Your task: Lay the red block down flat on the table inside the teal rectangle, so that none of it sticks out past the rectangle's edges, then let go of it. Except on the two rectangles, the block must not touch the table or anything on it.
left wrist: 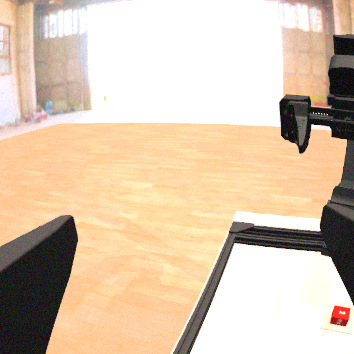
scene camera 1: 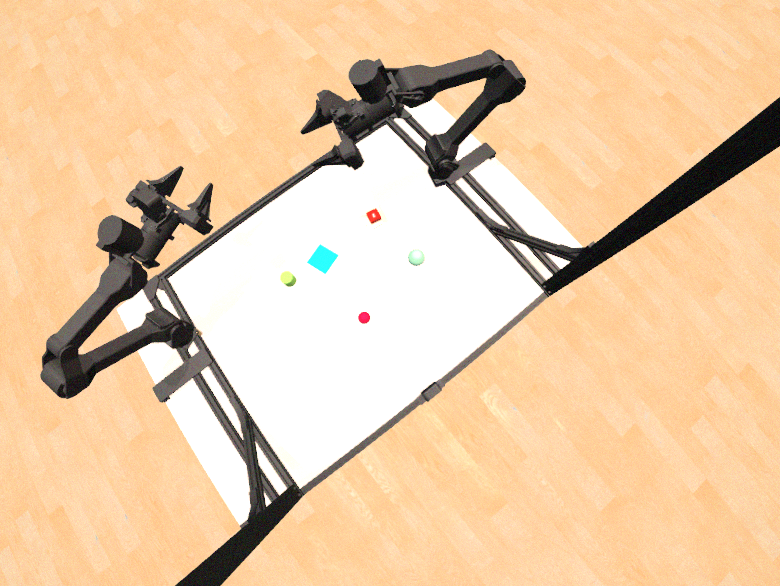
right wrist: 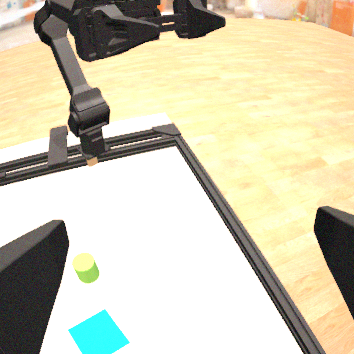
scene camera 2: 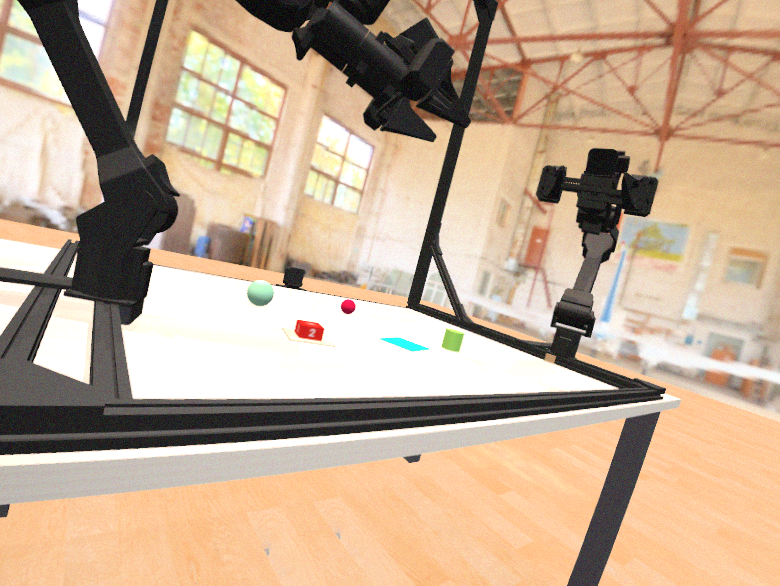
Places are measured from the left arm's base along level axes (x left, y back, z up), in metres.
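Pixels of known places: left gripper, fingertip midpoint: (left wrist: 202, 223) (scene camera 1: 196, 174) (right wrist: 194, 25) (scene camera 2: 592, 171); right gripper, fingertip midpoint: (left wrist: 339, 155) (scene camera 1: 306, 149) (right wrist: 194, 227) (scene camera 2: 450, 132); left arm's base, origin of the base link: (scene camera 1: 184, 335) (right wrist: 93, 148) (scene camera 2: 561, 356); right arm's base, origin of the base link: (scene camera 1: 441, 172) (scene camera 2: 107, 296).
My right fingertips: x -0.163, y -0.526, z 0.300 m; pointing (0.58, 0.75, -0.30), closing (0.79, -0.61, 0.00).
Ahead of a thing's pixels: the offset from my right fingertips to its middle. "pt": to the spot under its first point.
The red block @[dx -0.111, dy -0.052, dz -0.309 m] (scene camera 1: 373, 216) (scene camera 2: 308, 330) (left wrist: 340, 316) lies on a pale rectangle @[pt dx -0.083, dy -0.066, dz -0.318 m] (scene camera 2: 315, 343), whose edges are faint. The teal rectangle @[pt dx -0.050, dy +0.131, dz -0.318 m] (scene camera 1: 322, 258) (scene camera 2: 404, 344) (right wrist: 99, 334) lies flat, left of and below the block in scene camera 1, with nothing on it. My left gripper (scene camera 1: 196, 177) (scene camera 2: 595, 189) is open and empty, high beyond the table's edge, away from the block. My right gripper (scene camera 1: 308, 148) (scene camera 2: 450, 131) (right wrist: 194, 227) is open and empty, high above the table's edge, up and left of the block in scene camera 1.
A green cylinder @[dx -0.006, dy +0.234, dz -0.301 m] (scene camera 1: 288, 278) (scene camera 2: 452, 340) (right wrist: 86, 268) stands close beside the teal rectangle. A mint ball @[dx -0.283, dy +0.001, dz -0.296 m] (scene camera 1: 416, 257) (scene camera 2: 260, 293) and a crimson ball @[dx -0.248, dy +0.217, dz -0.303 m] (scene camera 1: 363, 317) (scene camera 2: 348, 306) rest on the table. Dark rails (scene camera 1: 252, 214) border the table, with posts at two corners.
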